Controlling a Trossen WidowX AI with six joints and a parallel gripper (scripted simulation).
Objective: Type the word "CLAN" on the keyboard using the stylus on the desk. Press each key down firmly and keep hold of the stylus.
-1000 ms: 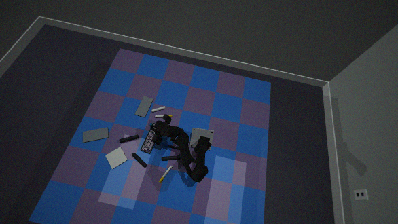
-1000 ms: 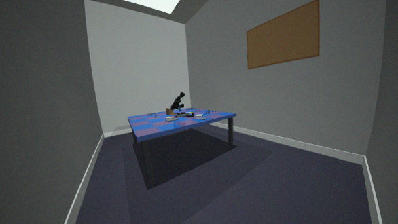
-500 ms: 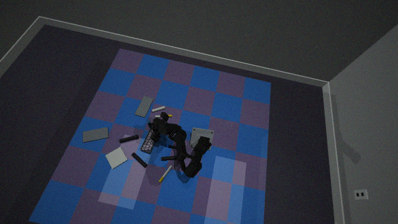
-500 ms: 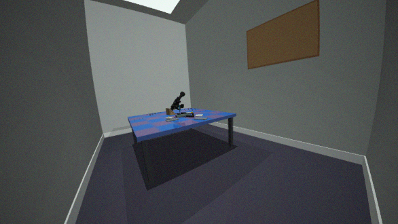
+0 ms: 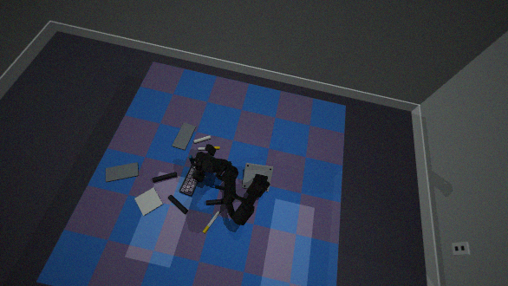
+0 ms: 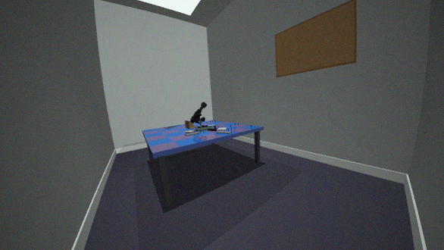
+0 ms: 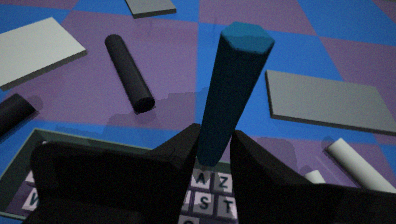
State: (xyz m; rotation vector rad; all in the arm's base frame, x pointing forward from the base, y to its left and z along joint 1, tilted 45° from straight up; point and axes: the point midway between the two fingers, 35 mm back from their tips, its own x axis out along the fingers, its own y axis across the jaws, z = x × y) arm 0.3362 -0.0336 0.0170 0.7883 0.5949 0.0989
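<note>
The teal hexagonal stylus is 2 cm below my gripper tip. Also, from my gripper tip: white square pad (17 cm ahead, 22 cm to the left, 9 cm below); then grey slab (35 cm ahead, 10 cm to the left, 9 cm below).
</note>
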